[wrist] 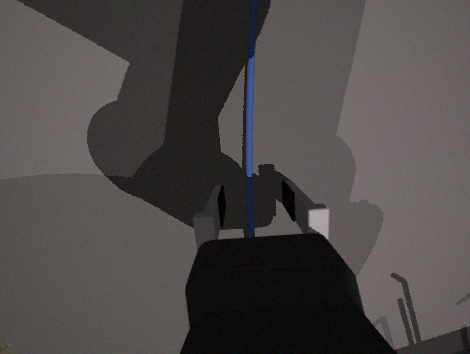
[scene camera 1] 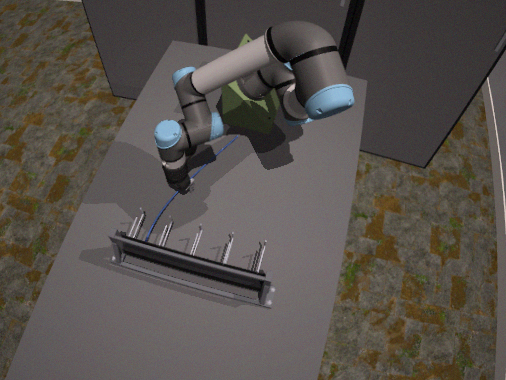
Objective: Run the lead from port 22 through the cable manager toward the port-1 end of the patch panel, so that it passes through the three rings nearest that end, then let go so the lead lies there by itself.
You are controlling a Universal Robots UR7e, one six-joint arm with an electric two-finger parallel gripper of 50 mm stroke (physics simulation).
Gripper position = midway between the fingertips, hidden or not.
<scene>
In view: my gripper (wrist: 253, 194) and a black patch panel (scene camera 1: 207, 272).
</scene>
